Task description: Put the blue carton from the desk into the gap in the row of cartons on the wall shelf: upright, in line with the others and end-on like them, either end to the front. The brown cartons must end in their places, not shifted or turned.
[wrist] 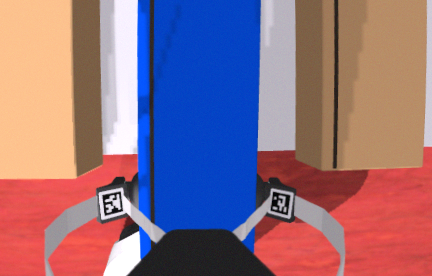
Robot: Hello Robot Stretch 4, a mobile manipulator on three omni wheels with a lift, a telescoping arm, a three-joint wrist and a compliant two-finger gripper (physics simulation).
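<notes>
The blue carton (pixel 206 95) runs up the middle of the wrist view, long side up the picture, with a dark line along its left edge. My gripper (pixel 196 192) is shut on it, one fingertip pressed to each side near its lower part. A brown carton (pixel 35 90) is on the left and another brown carton (pixel 382 90) with a dark line is on the right. A pale strip shows between the blue carton and each of them, so no contact shows. The top ends are cut off by the frame. Whether the blue carton rests on anything cannot be told.
A pale surface (pixel 277 110) shows between the cartons. A red wood-grained surface (pixel 390 220) fills the lower part, with a shadow below the right brown carton. Part of a white rounded object (pixel 121 256) shows at the lower left, behind the gripper.
</notes>
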